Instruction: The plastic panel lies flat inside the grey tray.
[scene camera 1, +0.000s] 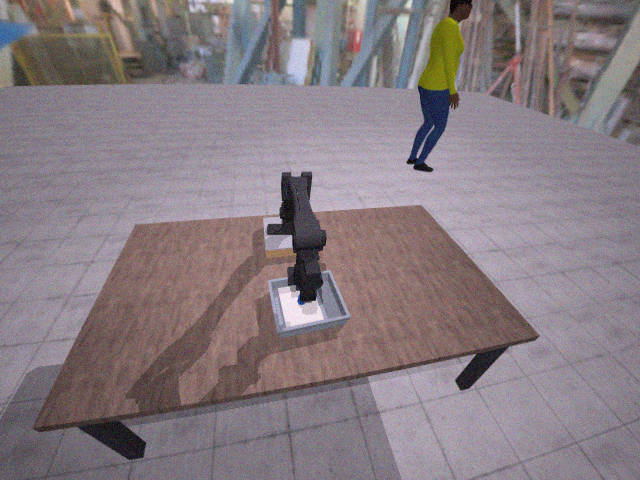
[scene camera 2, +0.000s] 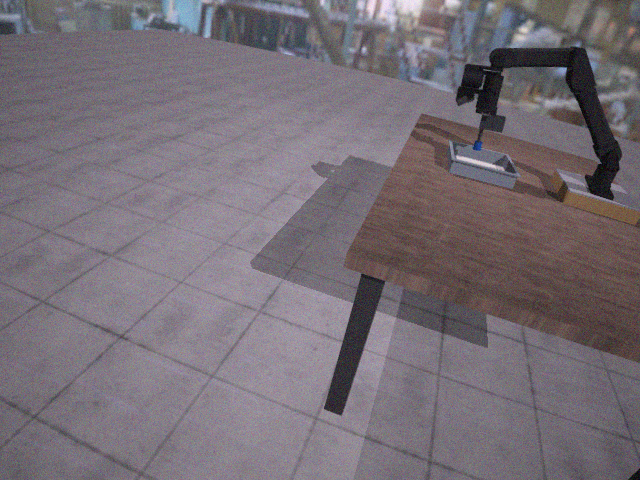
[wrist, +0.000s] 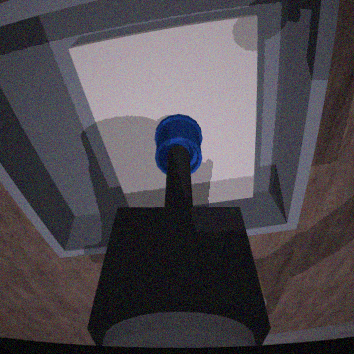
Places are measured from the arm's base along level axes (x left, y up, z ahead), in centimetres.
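Where they show: hand at its tool point: (scene camera 1: 301, 301) (scene camera 2: 476, 149) (wrist: 178, 135); arm's base at its link origin: (scene camera 1: 289, 230) (scene camera 2: 597, 187).
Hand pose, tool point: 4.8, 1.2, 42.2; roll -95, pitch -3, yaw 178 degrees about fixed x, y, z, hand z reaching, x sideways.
Observation:
Things, the pixels of their top centre, and the offset from my tool point, as dx, dy, dz. Level surfaces: height alone.
- white plastic panel at its top centre: (wrist: 179, 136) (scene camera 1: 299, 302) (scene camera 2: 481, 166) -0.5, -5.4, -3.5
- grey tray at its top centre: (wrist: 148, 155) (scene camera 1: 306, 297) (scene camera 2: 482, 156) +1.9, -1.4, -2.6
- wooden table at its surface level: dy -6.4
The white plastic panel (scene camera 1: 295, 310) (scene camera 2: 478, 162) (wrist: 168, 70) lies flat on the floor of the grey tray (scene camera 1: 313, 327) (scene camera 2: 483, 173) (wrist: 31, 116), which stands near the middle of the wooden table (scene camera 1: 413, 267) (scene camera 2: 461, 238). My suction cup, the gripper (scene camera 1: 300, 301) (scene camera 2: 477, 145) (wrist: 178, 133), is blue and hangs a little above the panel's near part, inside the tray's outline. It holds nothing. Its shadow falls on the panel beside it, apart from the cup.
The arm's base stands on a pale block (scene camera 1: 276, 243) behind the tray. A person in a yellow top (scene camera 1: 439, 81) walks on the floor beyond the table's far right. The table's edge lies close to the tray in scene camera 2.

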